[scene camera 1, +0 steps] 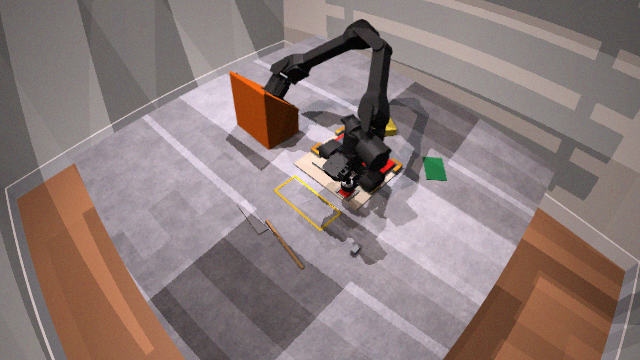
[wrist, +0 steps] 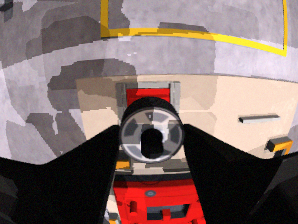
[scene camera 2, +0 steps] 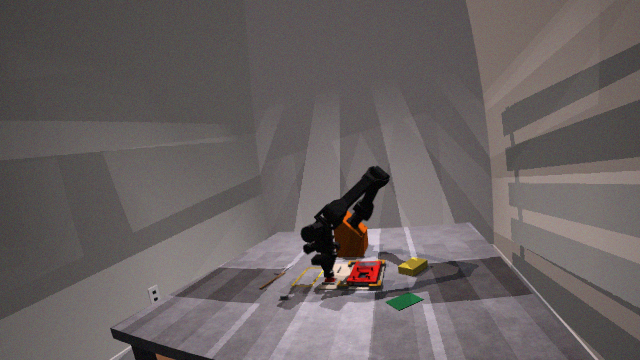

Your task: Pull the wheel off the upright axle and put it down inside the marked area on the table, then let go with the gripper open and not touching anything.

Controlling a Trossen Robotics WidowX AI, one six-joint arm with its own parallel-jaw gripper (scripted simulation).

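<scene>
My gripper (scene camera 1: 348,184). Wheel (wrist: 148,112), upright axle (wrist: 151,145), my gripper (wrist: 151,130). Red fixture plate (scene camera 2: 364,273), gripper again (scene camera 2: 329,273).
</scene>
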